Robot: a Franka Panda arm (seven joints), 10 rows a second.
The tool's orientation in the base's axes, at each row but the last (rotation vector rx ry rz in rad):
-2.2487 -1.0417 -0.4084
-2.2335 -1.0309 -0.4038
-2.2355 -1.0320 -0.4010
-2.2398 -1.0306 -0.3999
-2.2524 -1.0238 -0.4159
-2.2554 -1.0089 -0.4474
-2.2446 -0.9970 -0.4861
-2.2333 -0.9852 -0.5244
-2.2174 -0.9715 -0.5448
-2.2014 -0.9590 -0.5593
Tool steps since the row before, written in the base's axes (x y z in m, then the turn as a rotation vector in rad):
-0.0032 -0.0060 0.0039 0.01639 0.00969 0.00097
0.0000 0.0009 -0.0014 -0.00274 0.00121 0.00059
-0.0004 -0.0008 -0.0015 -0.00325 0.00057 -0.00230
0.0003 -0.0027 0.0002 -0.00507 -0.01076 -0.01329
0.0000 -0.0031 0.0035 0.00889 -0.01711 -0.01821
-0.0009 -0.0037 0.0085 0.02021 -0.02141 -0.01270
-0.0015 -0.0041 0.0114 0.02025 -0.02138 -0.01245
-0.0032 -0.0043 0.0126 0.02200 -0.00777 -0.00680
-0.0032 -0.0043 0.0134 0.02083 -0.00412 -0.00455
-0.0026 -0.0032 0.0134 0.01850 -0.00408 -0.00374
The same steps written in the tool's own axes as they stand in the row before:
-0.0035 -0.0011 -0.0069 0.01658 0.00736 0.00586
-0.0002 0.0001 0.0016 -0.00078 -0.00293 0.00033
-0.0015 0.0007 0.0006 -0.00294 -0.00179 0.00207
-0.0012 0.0015 -0.0019 -0.01614 0.00702 0.00289
0.0000 0.0001 -0.0047 -0.01316 0.02285 0.00285
0.0019 -0.0022 -0.0089 -0.00525 0.03143 -0.00352
0.0031 -0.0035 -0.0113 -0.00507 0.03135 -0.00369
0.0030 -0.0051 -0.0123 0.00623 0.02342 0.00178
0.0038 -0.0055 -0.0128 0.00860 0.01977 0.00262
0.0049 -0.0057 -0.0118 0.00762 0.01765 0.00182

